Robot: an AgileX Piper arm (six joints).
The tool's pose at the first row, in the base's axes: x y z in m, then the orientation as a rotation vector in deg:
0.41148 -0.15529 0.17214 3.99 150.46 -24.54
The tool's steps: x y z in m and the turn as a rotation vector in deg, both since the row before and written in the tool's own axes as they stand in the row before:
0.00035 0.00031 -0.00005 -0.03 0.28 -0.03
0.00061 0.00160 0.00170 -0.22 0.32 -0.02
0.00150 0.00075 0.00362 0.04 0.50 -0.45
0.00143 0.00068 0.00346 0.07 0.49 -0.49
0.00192 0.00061 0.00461 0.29 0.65 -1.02
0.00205 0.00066 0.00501 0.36 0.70 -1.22
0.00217 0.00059 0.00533 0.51 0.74 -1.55
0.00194 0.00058 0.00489 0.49 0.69 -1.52
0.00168 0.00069 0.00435 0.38 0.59 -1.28
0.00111 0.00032 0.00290 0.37 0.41 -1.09
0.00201 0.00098 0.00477 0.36 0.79 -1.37
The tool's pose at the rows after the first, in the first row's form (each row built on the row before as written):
0.41119 -0.15499 0.17193 4.01 150.75 -24.53
0.41160 -0.15401 0.16976 3.99 151.11 -24.27
0.41194 -0.15445 0.16581 3.52 151.66 -24.51
0.41223 -0.15491 0.16204 3.01 152.19 -24.80
0.41252 -0.15582 0.15710 1.89 152.90 -25.57
0.41279 -0.15687 0.15176 0.53 153.66 -26.51
0.41299 -0.15816 0.14613 -1.23 154.45 -27.76
0.41314 -0.15940 0.14099 -2.99 155.17 -28.98
0.41325 -0.16041 0.13639 -4.49 155.77 -29.96
0.41329 -0.16126 0.13339 -5.78 156.16 -30.85
0.41313 -0.16232 0.12823 -7.38 156.94 -31.88

